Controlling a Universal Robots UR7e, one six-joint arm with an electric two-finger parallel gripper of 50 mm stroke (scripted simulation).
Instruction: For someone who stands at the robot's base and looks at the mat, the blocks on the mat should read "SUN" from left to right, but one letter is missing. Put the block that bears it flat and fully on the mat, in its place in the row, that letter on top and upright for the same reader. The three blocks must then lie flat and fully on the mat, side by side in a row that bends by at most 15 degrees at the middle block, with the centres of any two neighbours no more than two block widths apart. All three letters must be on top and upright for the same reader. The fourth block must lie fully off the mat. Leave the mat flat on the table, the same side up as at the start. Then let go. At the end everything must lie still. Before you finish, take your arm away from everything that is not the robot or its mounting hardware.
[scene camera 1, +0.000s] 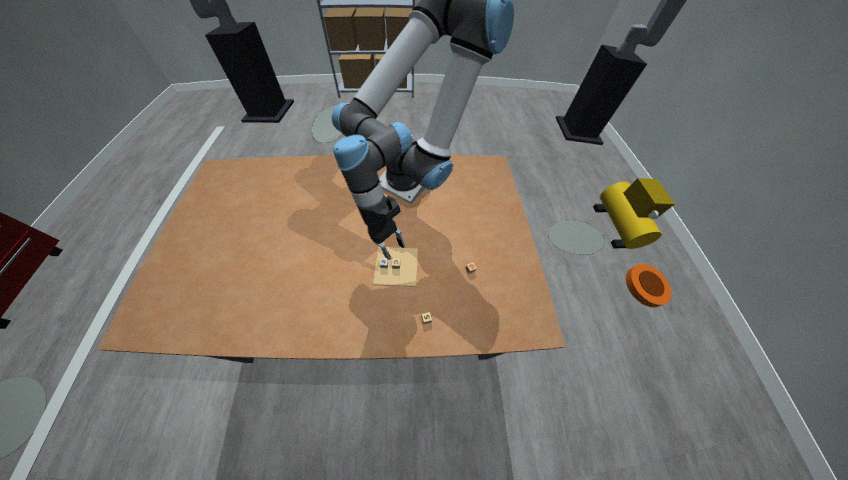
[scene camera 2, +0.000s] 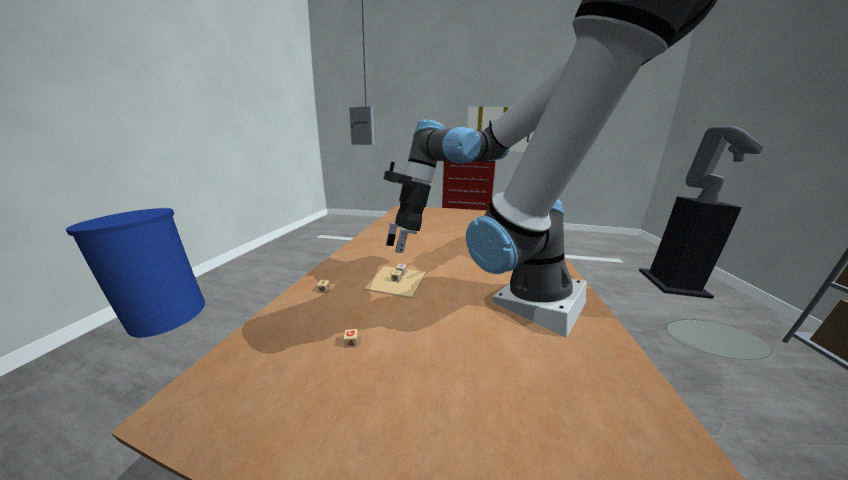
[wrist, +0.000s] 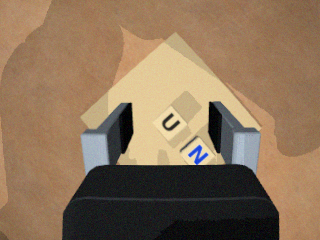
Labels:
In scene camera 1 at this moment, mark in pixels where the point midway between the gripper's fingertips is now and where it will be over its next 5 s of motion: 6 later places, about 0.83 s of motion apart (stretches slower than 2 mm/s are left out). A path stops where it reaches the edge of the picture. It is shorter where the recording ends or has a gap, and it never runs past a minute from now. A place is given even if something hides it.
My gripper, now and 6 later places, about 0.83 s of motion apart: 395, 252; 382, 251; 389, 266; 415, 295; 429, 305; 431, 309; 430, 311

